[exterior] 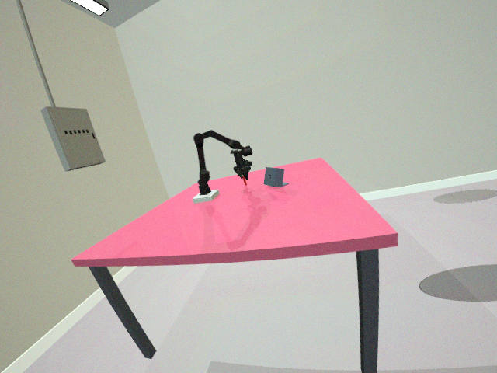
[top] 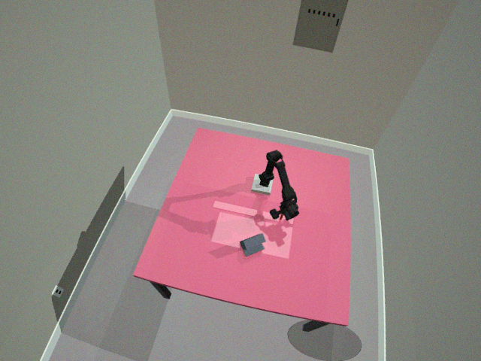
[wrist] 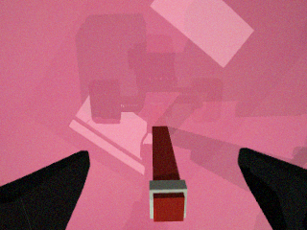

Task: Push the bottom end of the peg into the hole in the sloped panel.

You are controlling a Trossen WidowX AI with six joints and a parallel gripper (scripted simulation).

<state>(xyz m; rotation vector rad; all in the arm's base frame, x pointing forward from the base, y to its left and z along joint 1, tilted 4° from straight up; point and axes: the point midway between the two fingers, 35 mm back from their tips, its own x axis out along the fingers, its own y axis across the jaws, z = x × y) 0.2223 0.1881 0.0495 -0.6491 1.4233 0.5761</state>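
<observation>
My gripper tip is now 20 mm below the peg. From my gripper tip the other things lie so: sloped panel 250 mm ahead, 120 mm to the right, 10 mm above.
</observation>
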